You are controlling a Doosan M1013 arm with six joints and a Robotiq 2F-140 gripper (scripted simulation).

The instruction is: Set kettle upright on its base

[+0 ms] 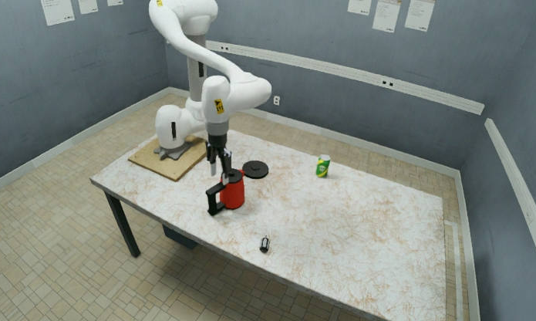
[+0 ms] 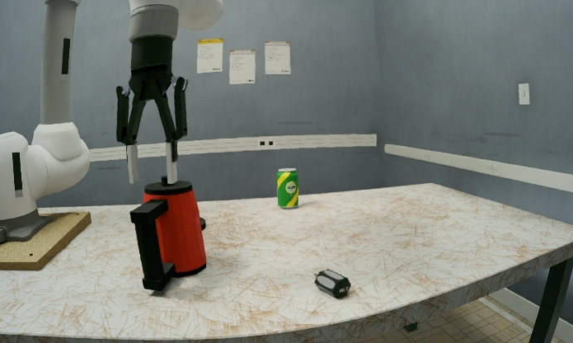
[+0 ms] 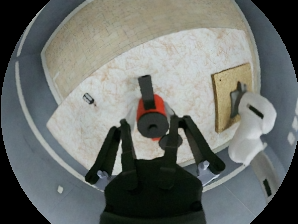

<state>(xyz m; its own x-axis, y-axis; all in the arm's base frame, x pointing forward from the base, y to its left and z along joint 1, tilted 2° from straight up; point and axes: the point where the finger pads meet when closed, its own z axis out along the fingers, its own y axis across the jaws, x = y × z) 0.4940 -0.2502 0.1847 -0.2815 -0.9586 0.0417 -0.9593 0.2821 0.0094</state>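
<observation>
The red kettle lies 10 mm ahead of my hand, 30 mm to the left of it and 120 mm below it. The rest, counted from my hand: yellow can (360 mm ahead, 480 mm to the left, 150 mm below); small black object (270 mm ahead, 100 mm to the right, 190 mm below); kettle base (20 mm ahead, 340 mm to the left, 200 mm below).
</observation>
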